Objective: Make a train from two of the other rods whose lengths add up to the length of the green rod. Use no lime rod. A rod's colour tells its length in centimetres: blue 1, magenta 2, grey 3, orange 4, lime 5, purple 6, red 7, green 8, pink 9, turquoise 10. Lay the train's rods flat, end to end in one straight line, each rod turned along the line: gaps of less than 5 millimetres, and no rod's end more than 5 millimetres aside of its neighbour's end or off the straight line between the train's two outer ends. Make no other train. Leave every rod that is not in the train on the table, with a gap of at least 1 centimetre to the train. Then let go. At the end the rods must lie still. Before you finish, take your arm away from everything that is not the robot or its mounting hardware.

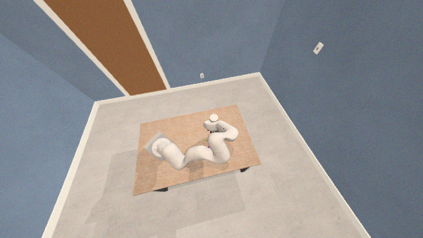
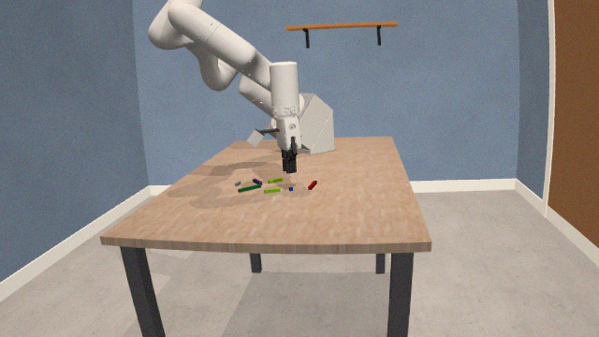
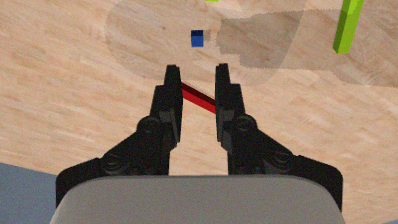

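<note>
My hand is 80 mm above the blue rod. The rest, counted from my hand: purple rod: 120 mm to the right, 100 mm behind, 80 mm below; red rod: 80 mm below, 70 mm to the left, 30 mm behind; green rod: 130 mm to the right, 80 mm below, 30 mm behind.
</note>
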